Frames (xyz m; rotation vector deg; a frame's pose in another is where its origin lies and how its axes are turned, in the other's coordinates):
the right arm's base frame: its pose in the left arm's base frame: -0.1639 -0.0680 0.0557 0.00 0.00 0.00
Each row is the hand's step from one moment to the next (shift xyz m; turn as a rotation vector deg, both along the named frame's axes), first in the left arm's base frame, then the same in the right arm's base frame.
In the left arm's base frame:
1: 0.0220 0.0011 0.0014 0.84 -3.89 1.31
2: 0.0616 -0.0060 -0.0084 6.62 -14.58 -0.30
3: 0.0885 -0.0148 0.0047 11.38 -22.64 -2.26
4: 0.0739 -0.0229 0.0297 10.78 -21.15 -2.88
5: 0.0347 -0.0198 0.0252 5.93 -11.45 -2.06
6: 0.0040 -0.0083 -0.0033 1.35 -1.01 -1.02
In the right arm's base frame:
1: 0.0220 0.0011 0.0014 0.84 -3.89 1.31
2: 0.0616 -0.0060 -0.0084 6.62 -14.58 -0.30
3: 0.0885 -0.0148 0.0047 11.38 -22.64 -2.26
4: 0.0739 -0.0229 0.0297 10.78 -21.15 -2.88
5: 0.0347 -0.0198 0.0252 5.93 -11.45 -2.06
6: 0.0040 -0.0083 -0.0033 1.35 -1.01 -1.02

